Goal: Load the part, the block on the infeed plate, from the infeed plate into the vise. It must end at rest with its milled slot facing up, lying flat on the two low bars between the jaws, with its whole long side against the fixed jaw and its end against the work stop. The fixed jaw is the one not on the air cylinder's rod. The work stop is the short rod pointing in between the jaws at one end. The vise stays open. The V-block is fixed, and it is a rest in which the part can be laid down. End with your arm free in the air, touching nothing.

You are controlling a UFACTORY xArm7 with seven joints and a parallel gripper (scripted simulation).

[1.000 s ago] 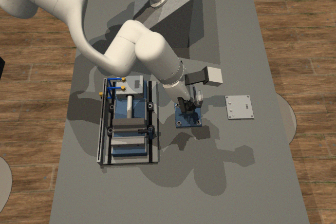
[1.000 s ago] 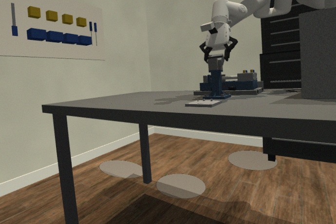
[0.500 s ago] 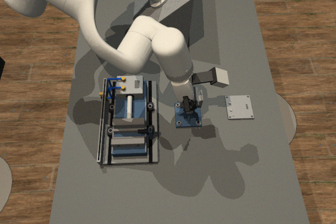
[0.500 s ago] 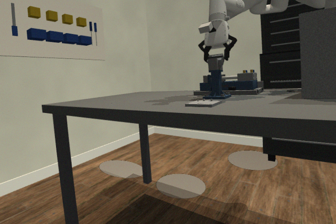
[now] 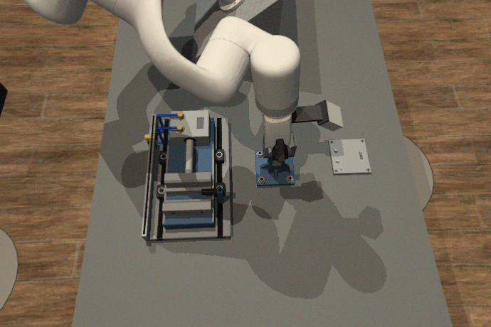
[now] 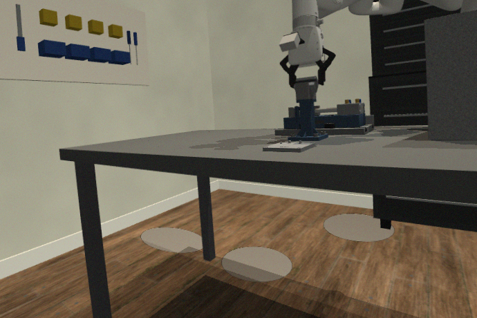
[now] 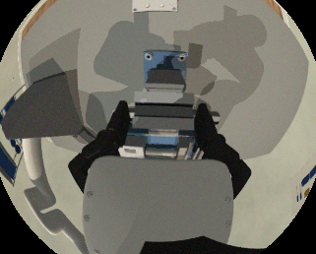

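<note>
My gripper is now 10 mm to the right of the part and 10 mm above it. From my hand the other things lie so: V-block post 110 mm below; then cylinder rod 190 mm to the right, 90 mm below, 10 mm ahead; then work stop 140 mm to the right, 90 mm ahead, 80 mm below.
</note>
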